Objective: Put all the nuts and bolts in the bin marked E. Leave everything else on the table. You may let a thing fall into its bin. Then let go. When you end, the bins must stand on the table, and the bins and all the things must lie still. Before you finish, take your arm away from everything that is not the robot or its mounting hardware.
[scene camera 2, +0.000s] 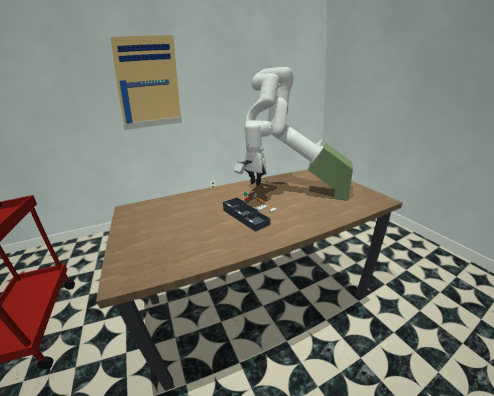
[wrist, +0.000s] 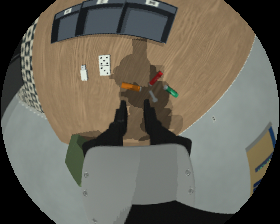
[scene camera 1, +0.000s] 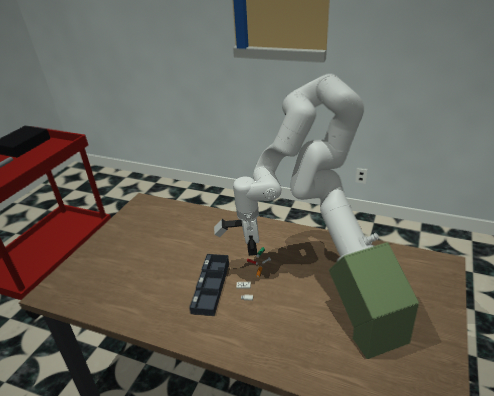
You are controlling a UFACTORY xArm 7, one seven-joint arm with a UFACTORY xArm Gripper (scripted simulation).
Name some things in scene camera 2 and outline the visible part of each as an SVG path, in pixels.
A bin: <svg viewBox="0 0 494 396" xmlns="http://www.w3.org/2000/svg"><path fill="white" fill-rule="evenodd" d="M223 202L223 211L255 232L270 225L269 217L258 212L257 209L249 206L239 198Z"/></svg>
